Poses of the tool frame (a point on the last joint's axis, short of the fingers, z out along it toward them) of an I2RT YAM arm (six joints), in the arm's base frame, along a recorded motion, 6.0 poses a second.
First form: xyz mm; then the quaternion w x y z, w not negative.
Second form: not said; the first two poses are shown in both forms.
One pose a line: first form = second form
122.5 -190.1 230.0 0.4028 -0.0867 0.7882 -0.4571 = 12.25 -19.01 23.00 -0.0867 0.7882 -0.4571 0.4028
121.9 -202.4 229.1 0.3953 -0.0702 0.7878 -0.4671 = 12.19 -20.24 22.91 -0.0702 0.7878 -0.4671 0.3953
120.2 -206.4 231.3 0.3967 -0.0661 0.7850 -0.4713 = 12.02 -20.64 23.13 -0.0661 0.7850 -0.4713 0.3967
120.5 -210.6 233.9 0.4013 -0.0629 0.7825 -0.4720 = 12.05 -21.06 23.39 -0.0629 0.7825 -0.4720 0.4013
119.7 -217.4 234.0 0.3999 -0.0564 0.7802 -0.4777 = 11.97 -21.74 23.40 -0.0564 0.7802 -0.4777 0.3999
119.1 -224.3 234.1 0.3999 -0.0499 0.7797 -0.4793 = 11.91 -22.43 23.41 -0.0499 0.7797 -0.4793 0.3999
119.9 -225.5 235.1 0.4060 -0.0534 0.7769 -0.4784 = 11.99 -22.55 23.51 -0.0534 0.7769 -0.4784 0.4060
